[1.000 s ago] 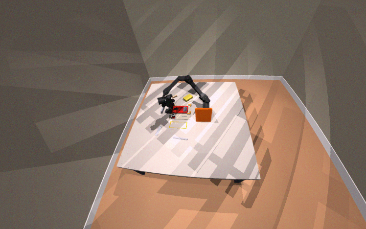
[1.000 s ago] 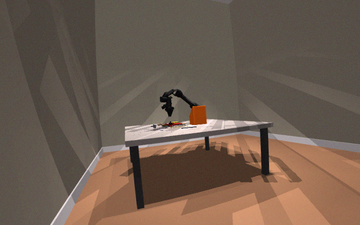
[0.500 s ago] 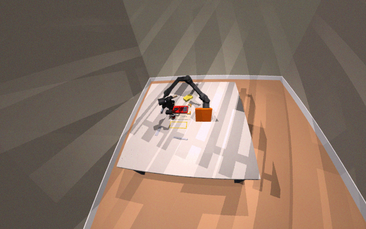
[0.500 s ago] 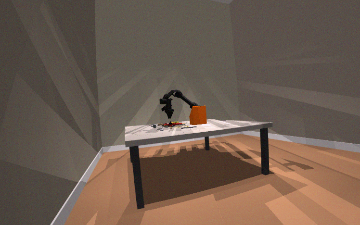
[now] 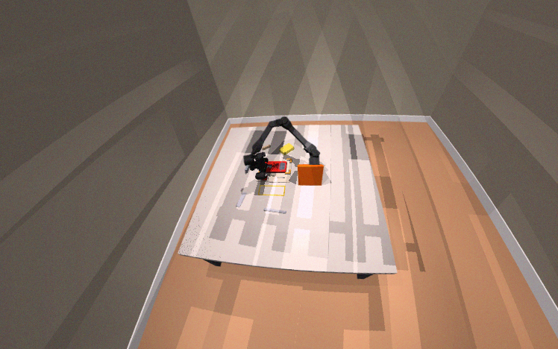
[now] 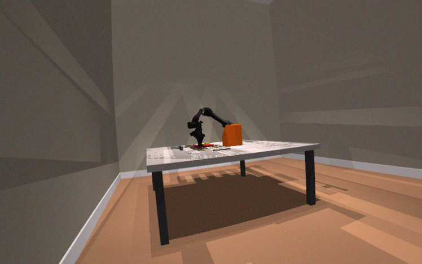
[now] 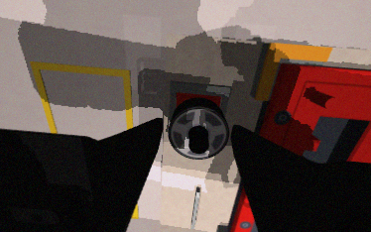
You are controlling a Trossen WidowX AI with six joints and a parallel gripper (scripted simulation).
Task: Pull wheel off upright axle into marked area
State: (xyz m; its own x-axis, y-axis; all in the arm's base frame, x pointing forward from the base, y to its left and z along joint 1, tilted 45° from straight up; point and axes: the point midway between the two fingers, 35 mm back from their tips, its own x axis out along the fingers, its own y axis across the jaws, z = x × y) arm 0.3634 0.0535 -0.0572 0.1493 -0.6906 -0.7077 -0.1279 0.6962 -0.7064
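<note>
My gripper tip is right at the wheel. Round my gripper tip: yellow block (33 cm to the right, 10 cm behind, 3 cm below); then dark upright axle (1 cm below).
</note>
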